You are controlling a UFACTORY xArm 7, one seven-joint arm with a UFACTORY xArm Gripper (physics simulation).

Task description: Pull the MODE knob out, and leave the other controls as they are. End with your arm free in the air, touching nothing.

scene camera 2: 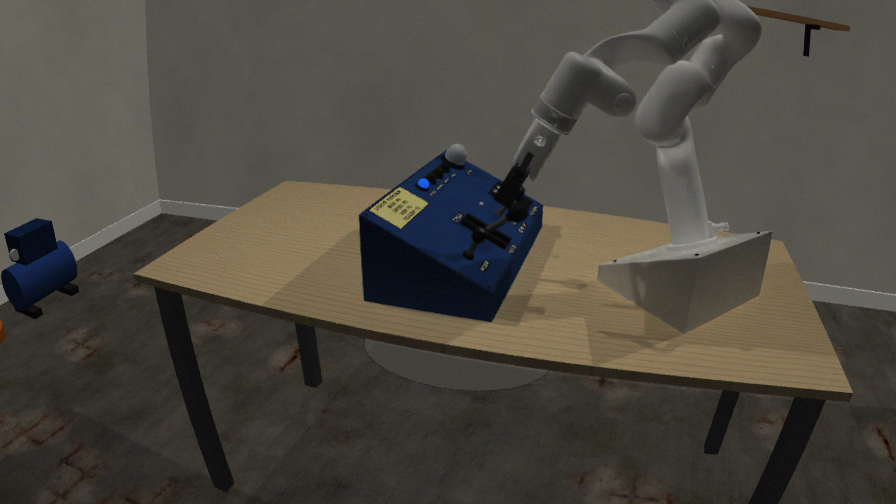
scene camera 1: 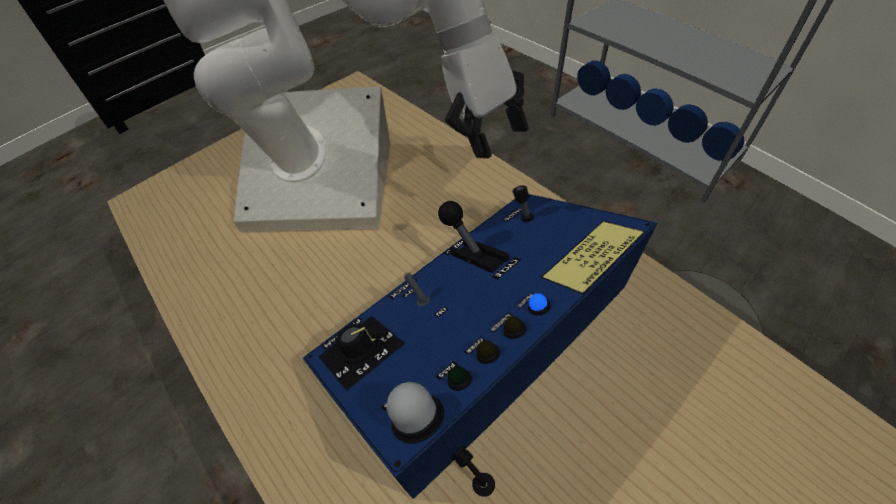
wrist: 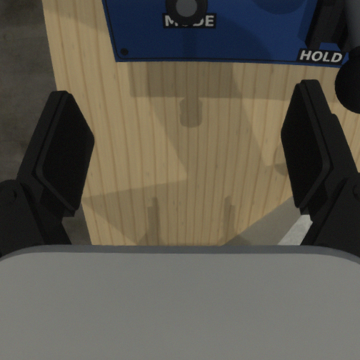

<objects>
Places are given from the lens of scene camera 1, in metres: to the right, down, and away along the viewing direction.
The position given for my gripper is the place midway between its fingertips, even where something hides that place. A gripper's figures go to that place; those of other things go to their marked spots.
my gripper (scene camera 1: pixel 503 143): 0.09, -0.17, 0.68
cycle lever (scene camera 1: pixel 450 213): 0.00, -0.06, 0.67
</objects>
